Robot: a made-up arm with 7 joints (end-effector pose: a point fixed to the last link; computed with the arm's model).
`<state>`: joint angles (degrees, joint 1 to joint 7).
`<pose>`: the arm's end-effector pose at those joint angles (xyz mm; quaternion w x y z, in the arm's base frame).
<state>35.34 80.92 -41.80 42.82 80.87 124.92 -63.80</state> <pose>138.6 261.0 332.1 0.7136 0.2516 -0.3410 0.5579</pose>
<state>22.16 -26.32 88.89 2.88 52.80 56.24 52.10</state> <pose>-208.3 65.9 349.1 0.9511 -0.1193 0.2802 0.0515</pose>
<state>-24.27 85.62 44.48 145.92 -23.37 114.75 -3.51</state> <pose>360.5 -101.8 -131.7 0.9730 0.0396 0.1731 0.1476</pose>
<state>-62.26 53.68 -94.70 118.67 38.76 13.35 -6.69</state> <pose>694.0 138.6 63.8 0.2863 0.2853 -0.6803 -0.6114</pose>
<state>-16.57 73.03 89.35 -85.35 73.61 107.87 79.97</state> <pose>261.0 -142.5 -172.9 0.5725 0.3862 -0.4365 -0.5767</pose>
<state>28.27 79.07 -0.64 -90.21 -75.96 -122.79 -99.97</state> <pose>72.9 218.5 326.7 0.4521 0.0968 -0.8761 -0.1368</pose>
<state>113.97 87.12 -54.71 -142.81 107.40 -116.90 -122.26</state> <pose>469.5 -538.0 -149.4 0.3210 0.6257 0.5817 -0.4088</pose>
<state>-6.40 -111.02 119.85 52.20 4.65 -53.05 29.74</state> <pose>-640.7 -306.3 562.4 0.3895 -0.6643 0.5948 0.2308</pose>
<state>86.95 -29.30 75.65 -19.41 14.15 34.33 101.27</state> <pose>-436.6 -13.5 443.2 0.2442 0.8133 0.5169 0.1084</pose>
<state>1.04 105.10 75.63 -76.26 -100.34 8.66 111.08</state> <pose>209.2 -272.2 633.4 0.8150 -0.5607 0.1462 0.0031</pose>
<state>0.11 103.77 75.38 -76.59 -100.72 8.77 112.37</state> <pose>213.5 -258.2 636.9 0.8174 -0.5595 0.1366 0.0088</pose>
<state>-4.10 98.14 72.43 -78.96 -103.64 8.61 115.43</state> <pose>222.3 -192.7 652.1 0.8101 -0.5779 0.0945 0.0298</pose>
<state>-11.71 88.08 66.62 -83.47 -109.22 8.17 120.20</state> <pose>230.1 -77.0 661.6 0.7886 -0.6088 0.0228 0.0837</pose>
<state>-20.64 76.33 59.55 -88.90 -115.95 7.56 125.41</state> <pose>232.3 47.8 646.1 0.7544 -0.6313 -0.0464 0.1736</pose>
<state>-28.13 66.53 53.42 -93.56 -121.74 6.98 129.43</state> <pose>232.8 141.1 615.2 0.7174 -0.6375 -0.0852 0.2676</pose>
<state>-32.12 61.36 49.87 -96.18 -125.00 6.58 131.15</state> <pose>233.1 186.6 593.7 0.6924 -0.6380 -0.0984 0.3222</pose>
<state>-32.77 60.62 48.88 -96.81 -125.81 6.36 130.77</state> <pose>232.3 193.2 591.1 0.6841 -0.6424 -0.1031 0.3298</pose>
